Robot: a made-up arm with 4 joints.
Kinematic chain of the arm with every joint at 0, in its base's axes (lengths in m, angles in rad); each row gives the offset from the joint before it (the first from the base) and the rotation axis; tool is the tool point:
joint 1: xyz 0 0 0.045 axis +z
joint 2: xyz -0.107 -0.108 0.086 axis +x
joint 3: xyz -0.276 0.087 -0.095 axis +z
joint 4: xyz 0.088 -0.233 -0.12 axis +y
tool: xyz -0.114 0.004 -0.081
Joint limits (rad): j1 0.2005..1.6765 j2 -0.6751..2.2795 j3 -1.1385..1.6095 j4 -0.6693..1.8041
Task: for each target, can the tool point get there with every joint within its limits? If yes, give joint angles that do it. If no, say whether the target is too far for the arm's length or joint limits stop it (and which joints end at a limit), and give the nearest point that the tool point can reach.
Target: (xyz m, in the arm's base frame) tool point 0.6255 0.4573 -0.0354
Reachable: no: joint limits stop it (at a limit: joint 1, joint 2, joint 4) | nearest point 0.3628 -0.1400 -0.1258 | short by 0.659 m
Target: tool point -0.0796 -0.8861 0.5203
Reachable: no: too far | nearest point -0.0547 -0.6086 0.3352 | short by 0.335 m
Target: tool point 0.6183 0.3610 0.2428
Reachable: no: joint limits stop it (at a limit: joint 1, joint 2) | nearest point 0.3256 -0.1718 -0.0104 | short by 0.659 m
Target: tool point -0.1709 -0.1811 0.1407
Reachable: yes | joints 1.2968 1.9919 0.9860 0.6679
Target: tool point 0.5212 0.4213 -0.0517
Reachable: no: joint limits stop it (at a limit: joint 1, joint 2, joint 4) | nearest point 0.3478 -0.1326 -0.1372 | short by 0.587 m
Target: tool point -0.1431 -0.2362 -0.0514
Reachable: yes | joints 0.5606 0.4960 0.7887 1.0783
